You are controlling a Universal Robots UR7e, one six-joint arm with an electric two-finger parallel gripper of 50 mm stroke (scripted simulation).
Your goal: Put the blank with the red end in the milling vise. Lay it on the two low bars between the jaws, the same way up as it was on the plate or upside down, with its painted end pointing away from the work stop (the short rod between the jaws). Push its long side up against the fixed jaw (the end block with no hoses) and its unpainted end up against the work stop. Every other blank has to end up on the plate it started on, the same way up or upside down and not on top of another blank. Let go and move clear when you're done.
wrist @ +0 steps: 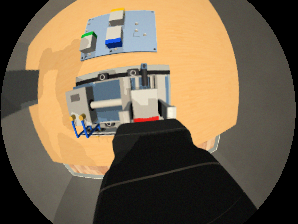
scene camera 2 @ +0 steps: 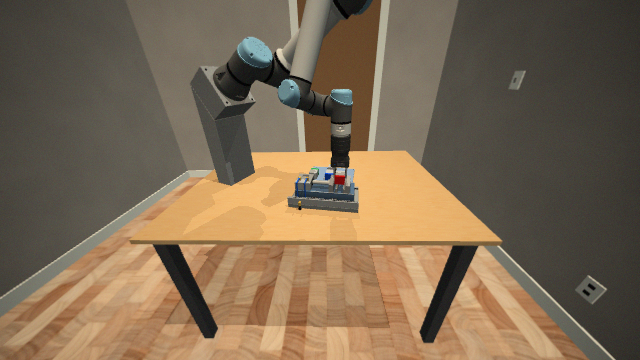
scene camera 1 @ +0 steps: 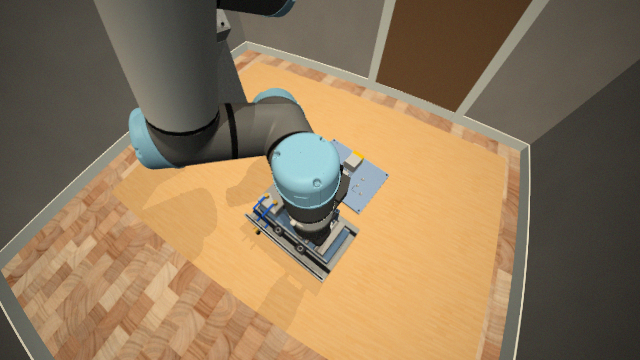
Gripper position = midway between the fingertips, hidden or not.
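Observation:
Blue-grey plate (wrist: 146, 23), visible. Hosed end block (wrist: 76, 108), milling vise (wrist: 106, 90), both seen. Red-ended blank (wrist: 144, 101), in sight. My gripper (wrist: 144, 105), likewise.

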